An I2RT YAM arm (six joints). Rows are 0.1 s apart.
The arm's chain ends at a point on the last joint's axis. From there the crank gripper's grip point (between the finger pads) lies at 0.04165 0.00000 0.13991 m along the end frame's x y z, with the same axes.
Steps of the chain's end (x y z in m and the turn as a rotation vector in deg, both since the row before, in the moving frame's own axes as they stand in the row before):
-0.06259 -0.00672 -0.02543 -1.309 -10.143 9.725
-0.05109 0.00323 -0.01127 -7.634 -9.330 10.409
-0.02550 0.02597 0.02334 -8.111 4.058 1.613
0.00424 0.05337 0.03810 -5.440 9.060 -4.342
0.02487 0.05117 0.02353 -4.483 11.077 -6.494
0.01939 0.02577 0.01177 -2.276 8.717 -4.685
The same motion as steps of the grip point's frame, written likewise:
-0.08862 0.00143 -0.02043 -1.309 -10.143 9.725
-0.07649 0.02749 -0.00815 -7.634 -9.330 10.409
-0.01603 0.04679 0.01857 -8.111 4.058 1.613
0.02608 0.06228 0.02934 -5.440 9.060 -4.342
0.05124 0.05550 0.01271 -4.483 11.077 -6.494
0.04017 0.02692 0.00381 -2.276 8.717 -4.685

